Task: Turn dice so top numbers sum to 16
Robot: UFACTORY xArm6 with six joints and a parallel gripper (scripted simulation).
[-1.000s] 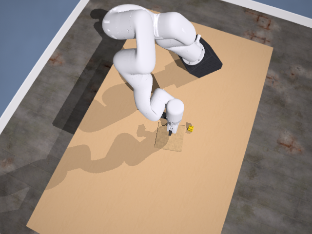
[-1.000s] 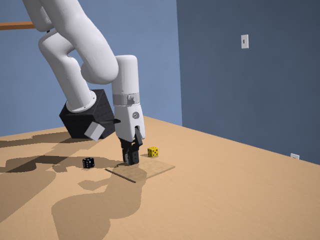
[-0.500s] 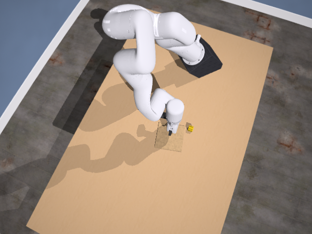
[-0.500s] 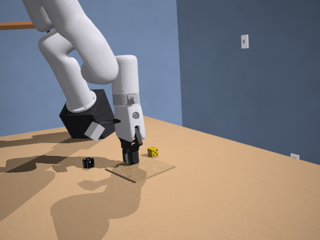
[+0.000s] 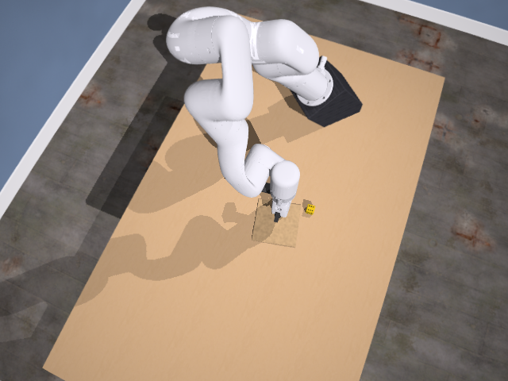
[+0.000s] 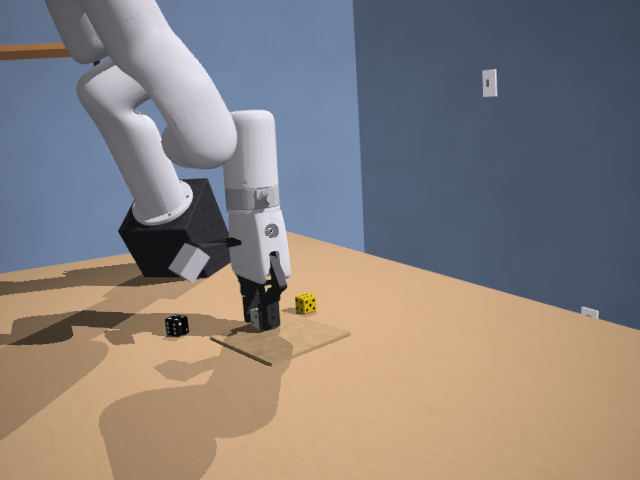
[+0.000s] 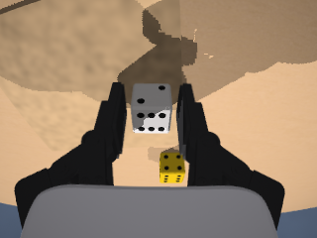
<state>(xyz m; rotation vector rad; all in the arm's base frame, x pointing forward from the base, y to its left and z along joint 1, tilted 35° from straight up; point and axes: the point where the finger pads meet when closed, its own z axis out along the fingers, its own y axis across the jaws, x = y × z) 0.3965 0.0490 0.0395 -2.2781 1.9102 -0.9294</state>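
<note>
Right now my hand is 10 mm above the white die. The rest, counted from my hand: tan mat: 50 mm ahead, 20 mm below; yellow die: 90 mm to the left, 30 mm behind, 10 mm below; black die: 110 mm to the right, 60 mm behind, 10 mm below.
</note>
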